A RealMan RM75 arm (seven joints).
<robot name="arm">
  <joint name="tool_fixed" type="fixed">
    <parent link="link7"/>
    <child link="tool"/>
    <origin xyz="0 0 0"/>
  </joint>
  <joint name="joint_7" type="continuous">
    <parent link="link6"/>
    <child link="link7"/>
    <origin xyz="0 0 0.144"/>
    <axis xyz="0 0 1"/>
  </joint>
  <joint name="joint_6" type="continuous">
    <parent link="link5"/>
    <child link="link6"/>
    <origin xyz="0 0 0"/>
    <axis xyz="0 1 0"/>
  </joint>
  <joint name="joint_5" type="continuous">
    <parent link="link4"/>
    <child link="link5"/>
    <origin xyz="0 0 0.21"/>
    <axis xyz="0 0 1"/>
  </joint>
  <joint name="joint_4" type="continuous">
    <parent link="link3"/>
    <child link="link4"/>
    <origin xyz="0 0 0"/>
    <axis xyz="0 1 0"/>
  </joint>
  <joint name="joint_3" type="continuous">
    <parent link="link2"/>
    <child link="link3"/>
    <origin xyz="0 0 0.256"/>
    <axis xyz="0 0 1"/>
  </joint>
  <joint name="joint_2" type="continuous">
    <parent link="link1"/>
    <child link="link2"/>
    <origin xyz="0 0 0"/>
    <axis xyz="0 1 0"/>
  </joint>
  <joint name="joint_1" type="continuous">
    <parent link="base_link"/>
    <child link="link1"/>
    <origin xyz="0 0 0.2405"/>
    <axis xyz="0 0 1"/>
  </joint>
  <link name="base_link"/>
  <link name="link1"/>
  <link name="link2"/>
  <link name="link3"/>
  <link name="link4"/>
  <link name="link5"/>
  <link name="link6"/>
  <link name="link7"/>
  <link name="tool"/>
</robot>
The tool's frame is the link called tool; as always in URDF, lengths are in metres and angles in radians. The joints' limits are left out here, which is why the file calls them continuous.
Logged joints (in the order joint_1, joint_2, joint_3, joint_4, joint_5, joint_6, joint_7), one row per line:
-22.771, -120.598, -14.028, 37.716, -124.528, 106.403, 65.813
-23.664, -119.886, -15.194, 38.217, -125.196, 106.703, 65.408
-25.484, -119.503, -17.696, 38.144, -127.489, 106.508, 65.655
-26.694, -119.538, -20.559, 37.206, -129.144, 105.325, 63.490
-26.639, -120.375, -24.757, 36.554, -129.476, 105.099, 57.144
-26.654, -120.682, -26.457, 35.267, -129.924, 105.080, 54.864
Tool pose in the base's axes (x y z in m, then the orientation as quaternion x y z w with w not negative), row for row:
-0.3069, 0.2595, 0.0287, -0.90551, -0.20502, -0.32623, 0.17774
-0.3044, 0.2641, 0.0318, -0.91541, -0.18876, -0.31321, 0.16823
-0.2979, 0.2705, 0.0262, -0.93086, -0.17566, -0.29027, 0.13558
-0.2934, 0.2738, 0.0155, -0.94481, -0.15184, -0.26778, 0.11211
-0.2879, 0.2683, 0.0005, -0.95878, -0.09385, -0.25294, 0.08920
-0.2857, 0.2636, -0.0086, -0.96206, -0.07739, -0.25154, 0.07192
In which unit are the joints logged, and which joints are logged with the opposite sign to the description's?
The joints are logged in degrees. Opposite sign: joint_3, joint_5, joint_7.
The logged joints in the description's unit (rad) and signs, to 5 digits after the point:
-0.39743, -2.10483, 0.24483, 0.65827, 2.17342, 1.85708, -1.14865
-0.41301, -2.09241, 0.26519, 0.66701, 2.18508, 1.86232, -1.14158
-0.44478, -2.08572, 0.30885, 0.66574, 2.22510, 1.85892, -1.14590
-0.46590, -2.08633, 0.35882, 0.64937, 2.25399, 1.83827, -1.10811
-0.46494, -2.10094, 0.43209, 0.63799, 2.25978, 1.83432, -0.99735
-0.46520, -2.10630, 0.46176, 0.61553, 2.26760, 1.83399, -0.95756

